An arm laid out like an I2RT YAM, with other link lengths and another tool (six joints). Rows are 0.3 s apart.
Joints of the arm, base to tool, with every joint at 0 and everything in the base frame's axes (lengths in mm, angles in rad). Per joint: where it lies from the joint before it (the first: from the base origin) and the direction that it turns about. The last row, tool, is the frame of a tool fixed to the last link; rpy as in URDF.
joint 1: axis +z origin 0 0 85.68
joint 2: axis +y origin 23.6 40 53.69
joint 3: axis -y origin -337.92 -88.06 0
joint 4: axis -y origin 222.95 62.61 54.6
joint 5: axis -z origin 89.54 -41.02 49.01
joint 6: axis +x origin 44.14 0 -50.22
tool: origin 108 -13 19 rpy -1.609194 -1.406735 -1.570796
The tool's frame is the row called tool.
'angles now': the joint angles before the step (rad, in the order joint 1, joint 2, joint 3, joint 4, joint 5, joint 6). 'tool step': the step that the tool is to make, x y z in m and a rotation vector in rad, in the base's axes. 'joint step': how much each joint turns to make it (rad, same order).
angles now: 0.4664, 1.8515, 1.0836, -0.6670, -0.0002, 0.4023
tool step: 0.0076, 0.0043, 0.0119, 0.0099, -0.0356, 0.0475
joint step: -0.0007, -0.0168, 0.0255, -0.0060, -0.0003, -0.0487
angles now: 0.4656, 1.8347, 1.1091, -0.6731, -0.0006, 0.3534
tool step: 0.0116, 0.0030, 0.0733, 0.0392, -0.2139, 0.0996
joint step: 0.0020, -0.1693, 0.0440, -0.0028, 0.0321, -0.1104
